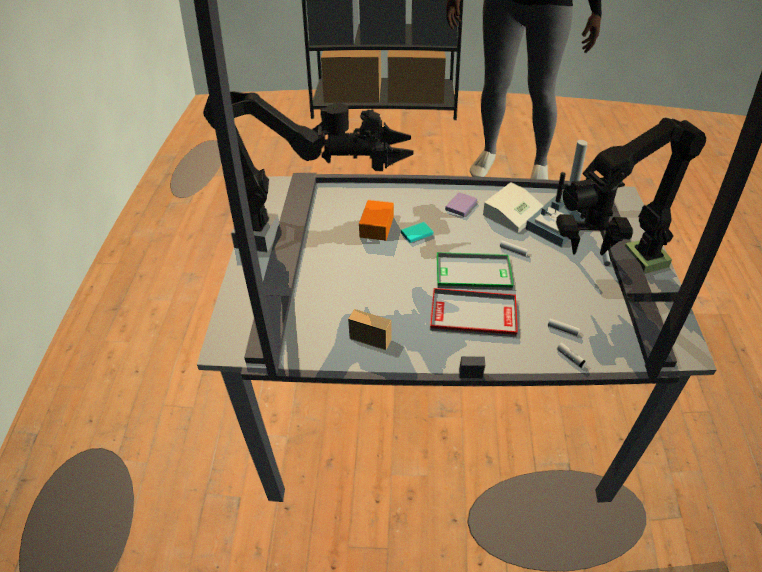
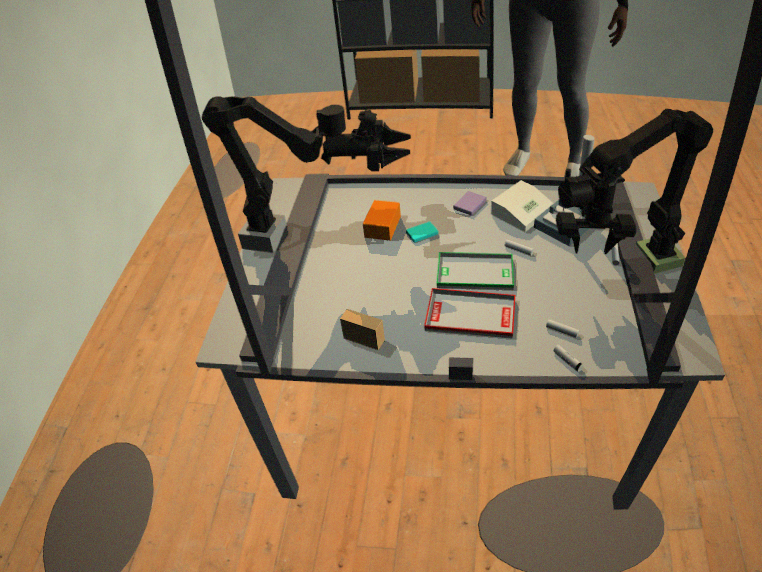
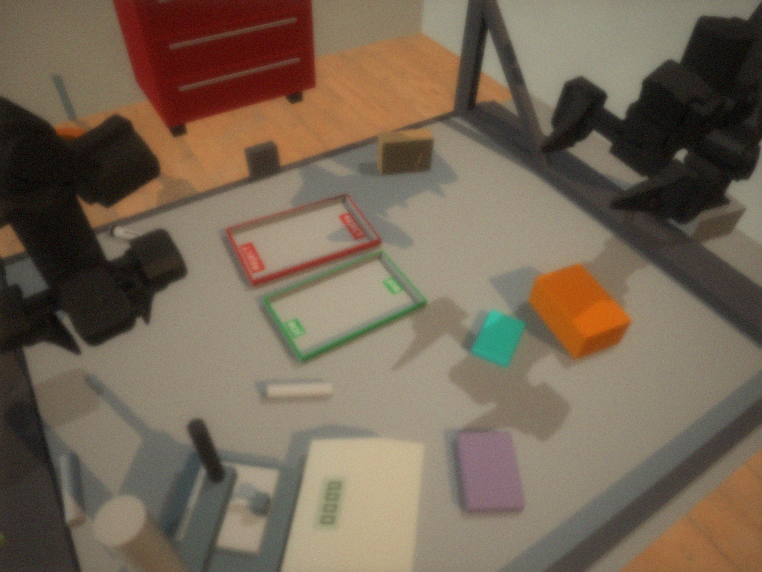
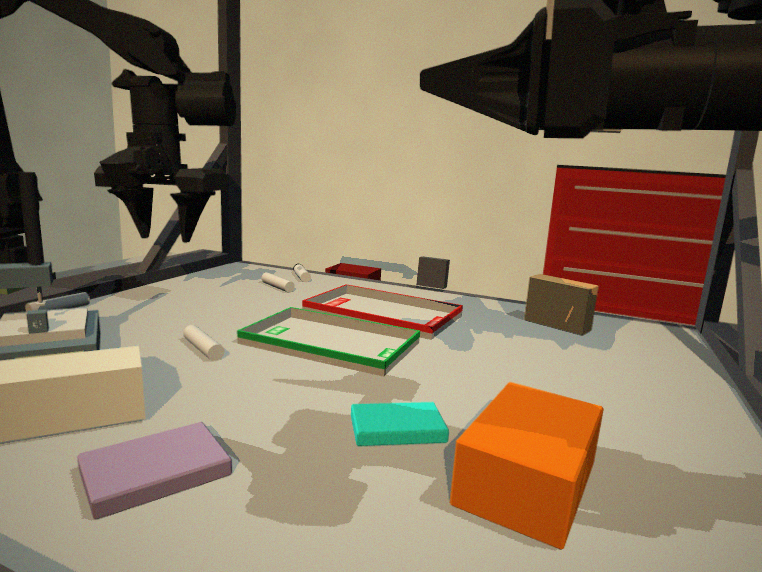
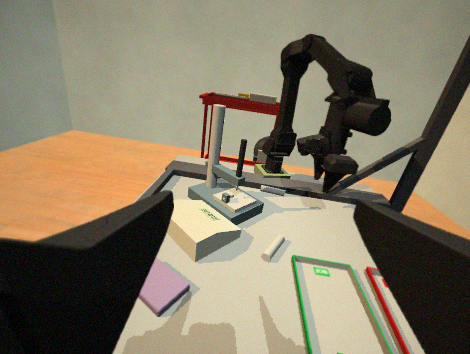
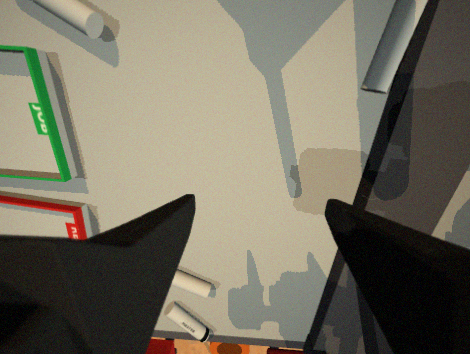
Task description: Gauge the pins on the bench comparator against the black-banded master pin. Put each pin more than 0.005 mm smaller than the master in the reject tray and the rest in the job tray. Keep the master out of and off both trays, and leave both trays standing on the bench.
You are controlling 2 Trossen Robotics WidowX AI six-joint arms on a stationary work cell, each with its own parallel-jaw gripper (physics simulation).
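Note:
The green job tray and red reject tray stand side by side, both empty. One pin lies behind the job tray; another pin lies along the right rail. A third pin lies front right, beside the black-banded master. The comparator shows no pin on its anvil. My left gripper is open, high above the bench's back left. My right gripper is open above the right side.
The cream readout box stands beside the comparator; its digits are illegible. A purple block, teal block and orange block lie at the back. A tan block and dark block stand at the front.

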